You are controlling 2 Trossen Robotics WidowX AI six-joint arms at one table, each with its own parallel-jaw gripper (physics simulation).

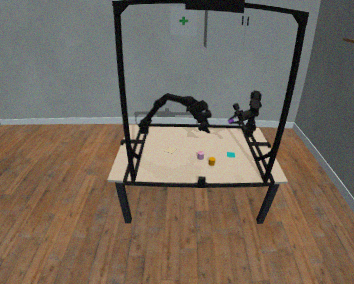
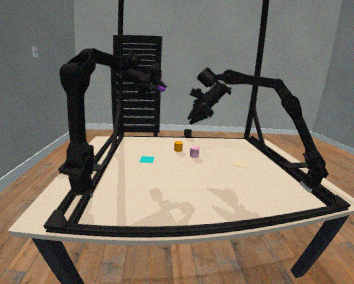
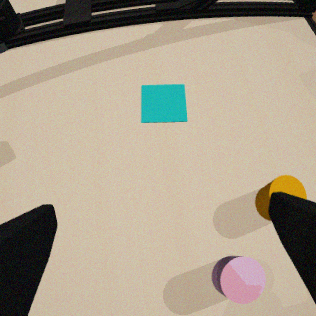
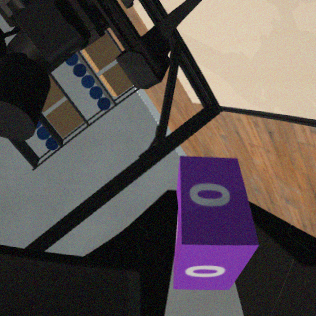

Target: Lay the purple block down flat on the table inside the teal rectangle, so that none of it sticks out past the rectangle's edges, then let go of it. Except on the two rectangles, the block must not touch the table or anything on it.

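Places are measured from the left arm's base along level axes (x up, y right, z ahead), in metres.
Where they show: left gripper, fingertip midpoint: (image 1: 209, 129) (image 2: 188, 121) (image 3: 164, 210); right gripper, fingertip midpoint: (image 1: 228, 122) (image 2: 165, 88) (image 4: 198, 201); left arm's base, link origin: (image 1: 144, 131) (image 2: 311, 184); right arm's base, link origin: (image 1: 248, 135) (image 2: 82, 189) (image 3: 7, 29).
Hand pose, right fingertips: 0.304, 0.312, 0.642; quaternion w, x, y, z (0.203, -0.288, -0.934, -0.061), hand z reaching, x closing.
Note:
Things, the pixels of their top centre, and the offset from my right fingertips, as dx, dy, dz. "*": a spot on its surface instead.
- purple block, top centre: (image 4: 153, 267) (image 2: 161, 82) (image 1: 231, 117) +0.028, -0.007, +0.018
- teal rectangle, surface spot: (image 3: 164, 103) (image 2: 147, 159) (image 1: 230, 154) * -0.322, -0.096, +0.069
- pink cylinder, top centre: (image 3: 242, 279) (image 2: 194, 147) (image 1: 200, 152) -0.278, -0.033, -0.159
- orange cylinder, top centre: (image 3: 287, 194) (image 2: 178, 142) (image 1: 212, 158) -0.278, +0.029, -0.078
- pale yellow rectangle, surface spot: (image 2: 241, 163) (image 1: 169, 150) * -0.322, -0.101, -0.392
The purple block (image 1: 231, 121) (image 2: 161, 88) (image 4: 215, 227), marked with pale rings, is in the right gripper (image 1: 234, 120) (image 2: 157, 87) (image 4: 210, 200), which is shut on it high above the table. The block's outer end sticks out past the fingers; the fingers hide part of its sides. The teal rectangle (image 1: 231, 154) (image 2: 147, 159) (image 3: 164, 103) lies flat on the table with nothing on it. The left gripper (image 1: 206, 131) (image 2: 192, 122) (image 3: 164, 202) is open and empty, pointing down above the table.
A pink cylinder (image 1: 200, 156) (image 2: 194, 152) (image 3: 243, 280) and an orange cylinder (image 1: 212, 161) (image 2: 178, 146) (image 3: 291, 187) stand upright near each other, beside the teal rectangle. A pale yellow rectangle (image 1: 170, 150) (image 2: 241, 163) lies beyond the pink cylinder. A black frame (image 1: 200, 185) (image 2: 200, 230) borders the table.

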